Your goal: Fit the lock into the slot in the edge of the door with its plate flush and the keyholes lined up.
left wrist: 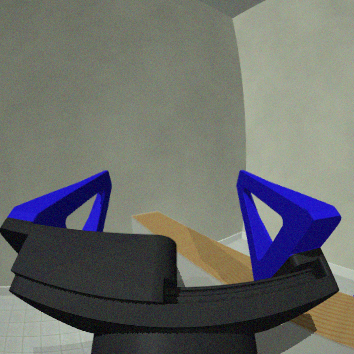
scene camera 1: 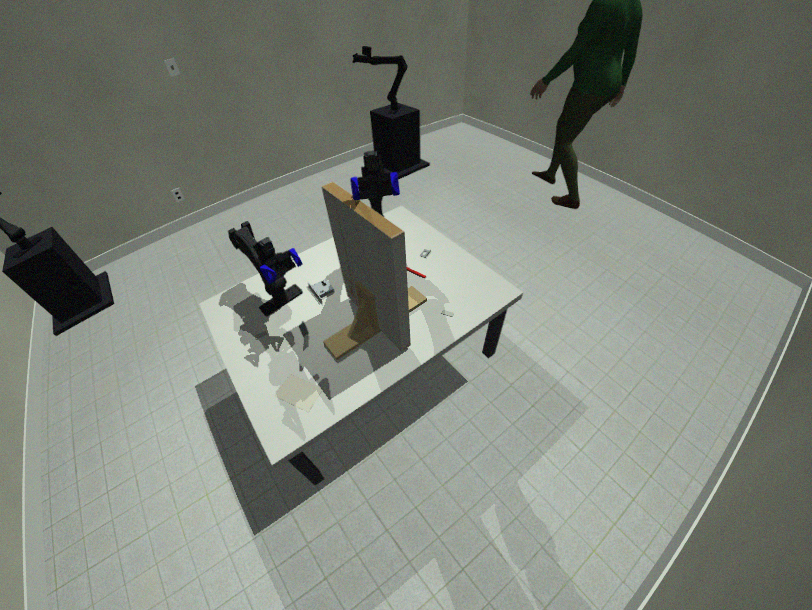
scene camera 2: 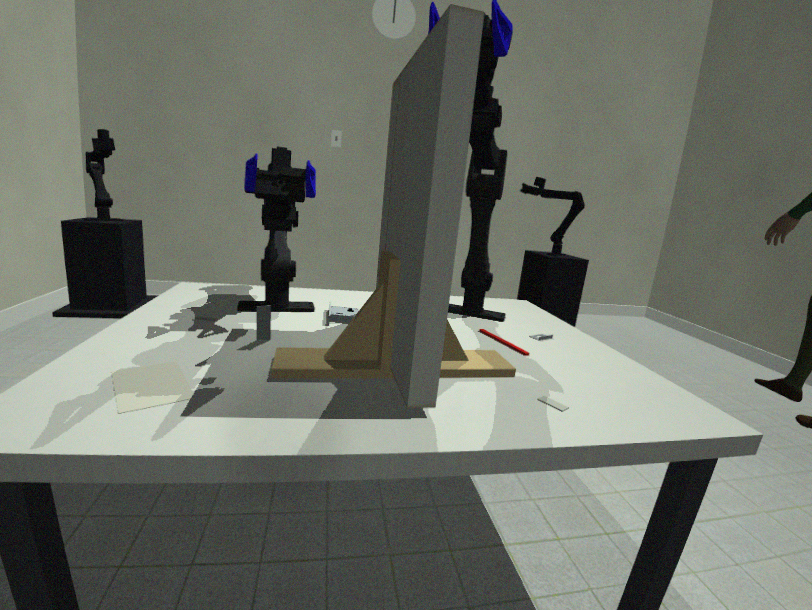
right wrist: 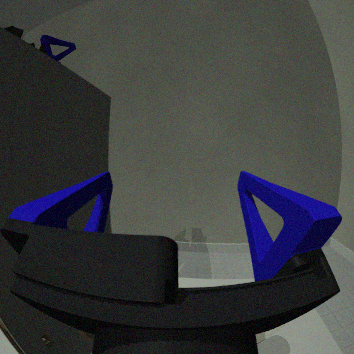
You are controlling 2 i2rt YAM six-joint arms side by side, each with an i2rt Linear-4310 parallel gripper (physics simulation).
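Frame: origin at the left arm's base, x ahead, y left, z up, level; metres.
Where they show: left gripper, fingertip midpoint: (left wrist: 173,177) (scene camera 1: 375,186) (scene camera 2: 461,2) (right wrist: 66,55); right gripper, fingertip midpoint: (scene camera 1: 287,266) (scene camera 2: 282,160) (right wrist: 174,178); left arm's base, origin of the base link: (scene camera 2: 471,313); right arm's base, origin of the base link: (scene camera 1: 281,300) (scene camera 2: 276,308).
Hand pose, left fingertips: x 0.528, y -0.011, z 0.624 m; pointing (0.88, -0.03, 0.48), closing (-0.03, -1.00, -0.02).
Observation:
Things, the pixels of their top centre, and the offset from my left fingertips.
- door, middle of its top: (left wrist: 248,273) (scene camera 2: 426,56) (right wrist: 60,71) (scene camera 1: 358,206) dx -0.022, dy -0.055, dz -0.071 m
- silver lock, middle of its top: (scene camera 2: 344,308) (scene camera 1: 321,286) dx -0.249, dy -0.285, dz -0.598 m
- red rod, middle of its top: (scene camera 2: 502,340) (scene camera 1: 409,269) dx -0.302, dy +0.125, dz -0.618 m
- small metal part, middle of its top: (scene camera 2: 541,333) (scene camera 1: 425,252) dx -0.407, dy +0.218, dz -0.614 m
- thin plate, middle of its top: (scene camera 2: 553,402) (scene camera 1: 447,313) dx -0.013, dy +0.240, dz -0.622 m
- grey upright block, middle of its top: (scene camera 2: 263,305) (scene camera 1: 300,323) dx -0.005, dy -0.353, dz -0.548 m
- pale sheet, middle of its top: (scene camera 2: 151,383) (scene camera 1: 298,392) dx +0.255, dy -0.371, dz -0.623 m
The door (scene camera 1: 367,262) (scene camera 2: 420,196) (left wrist: 192,245) (right wrist: 50,140) stands upright in a wooden stand (scene camera 1: 338,346) (scene camera 2: 479,367); its slot cannot be made out. The silver lock (scene camera 1: 321,287) (scene camera 2: 342,313) lies on the table, at the left of the door in scene camera 1. My right gripper (scene camera 1: 282,263) (scene camera 2: 280,175) (right wrist: 174,178) is open and empty, raised above the table on the same side as the lock. My left gripper (scene camera 1: 375,185) (left wrist: 173,177) is open and empty, high behind the door; the door partly hides it in scene camera 2.
A red rod (scene camera 1: 416,271) (scene camera 2: 503,342), a small metal part (scene camera 1: 425,252) (scene camera 2: 541,336) and a thin plate (scene camera 1: 447,313) (scene camera 2: 552,403) lie right of the door. A grey upright block (scene camera 2: 263,323) and a pale sheet (scene camera 1: 296,392) (scene camera 2: 150,387) are on its left. A person (scene camera 1: 600,59) stands beyond the table.

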